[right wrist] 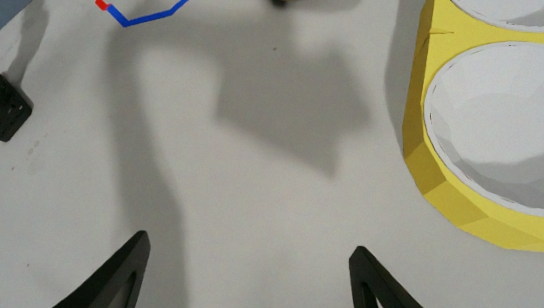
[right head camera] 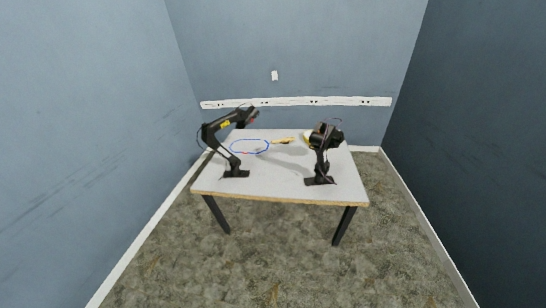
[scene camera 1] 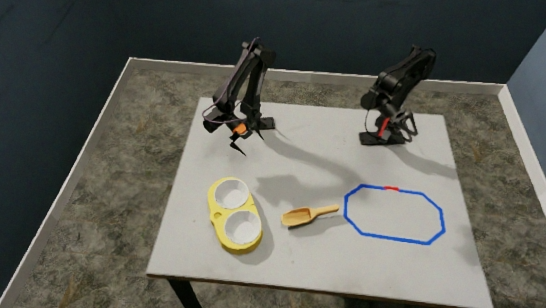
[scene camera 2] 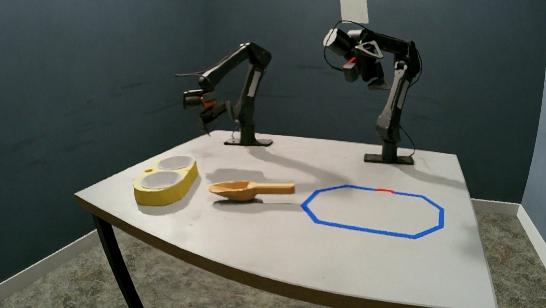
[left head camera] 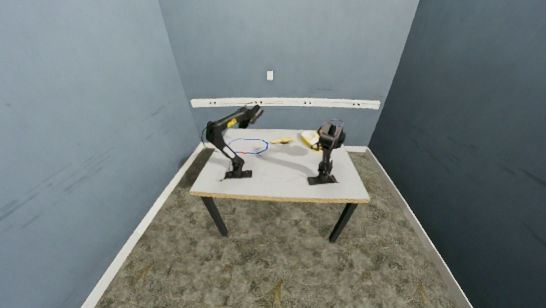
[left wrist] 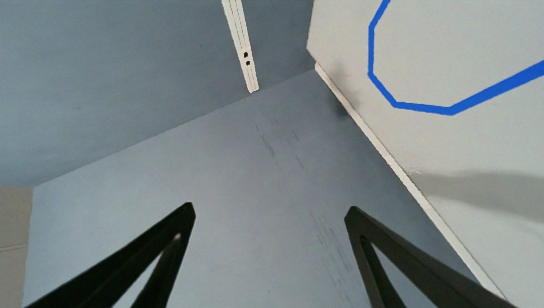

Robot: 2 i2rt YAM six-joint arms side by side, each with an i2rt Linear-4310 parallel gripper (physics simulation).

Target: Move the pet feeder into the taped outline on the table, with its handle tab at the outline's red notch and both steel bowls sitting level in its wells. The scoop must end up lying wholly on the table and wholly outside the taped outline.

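Pixels of known places: left gripper, fingertip midpoint: [scene camera 1: 414, 138] [scene camera 2: 386, 73] [left wrist: 273, 210]; right gripper, fingertip midpoint: [right wrist: 256, 246] [right head camera: 312, 147] [scene camera 1: 254, 147] [scene camera 2: 221, 128] [left head camera: 314, 147]; left arm's base at its link origin: [right wrist: 3, 105] [right head camera: 236, 174] [scene camera 2: 388, 160] [left head camera: 238, 174]; right arm's base at its link origin: [right head camera: 318, 181] [scene camera 2: 248, 143] [left head camera: 321, 180].
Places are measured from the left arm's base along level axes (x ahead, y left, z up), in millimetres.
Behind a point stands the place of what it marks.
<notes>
The yellow pet feeder [scene camera 1: 215, 226] @[x 439, y -740, z 46 mm] [scene camera 2: 165, 196] @[x 500, y -583, z 25 mm] [right wrist: 442, 200] @[x 223, y -664, z 19 mm] lies on the table at the left in both scene views. Two steel bowls [scene camera 1: 231, 194] @[x 286, y -685, z 18 mm] [scene camera 1: 242, 227] @[x 434, y -640, z 18 mm] [scene camera 2: 176, 162] @[x 258, y -711, z 30 mm] [scene camera 2: 161, 180] @[x 408, y -668, z 26 mm] sit in its wells. The wooden scoop [scene camera 1: 300, 216] @[x 391, y -412, z 7 mm] [scene camera 2: 240, 191] @[x 427, y -384, z 37 mm] [left head camera: 282, 141] @[x 372, y -369, z 32 mm] [right head camera: 283, 141] @[x 372, y -371, z 32 mm] lies between the feeder and the blue taped outline [scene camera 1: 345, 205] @[x 344, y -224, z 1 mm] [scene camera 2: 367, 231] @[x 498, y -57, z 0 mm] [left wrist: 371, 50] @[x 492, y 92, z 1 mm], outside it. The outline's red notch [scene camera 1: 391, 188] @[x 271, y -18, z 1 mm] [scene camera 2: 385, 190] @[x 270, y -16, z 1 mm] faces the arm bases. My right gripper [right wrist: 256, 246] @[x 127, y -586, z 119 mm] [scene camera 1: 253, 145] @[x 127, y -586, z 119 mm] is open and empty above the table, near the feeder. My left gripper [left wrist: 273, 210] @[x 271, y -28, z 328 mm] is open and empty, raised high.
The left arm's base [scene camera 1: 382, 138] [scene camera 2: 389, 158] @[x 31, y 0, z 18 mm] and the right arm's base [scene camera 1: 267, 123] @[x -104, y -524, z 10 mm] [scene camera 2: 247, 142] @[x -74, y -579, z 13 mm] stand on the table [scene camera 1: 300, 265] @[x 584, y -429, z 0 mm] [scene camera 2: 300, 270] @[x 659, y -169, z 0 mm] along its far side in the scene views. Arm shadows fall across the tabletop.
</notes>
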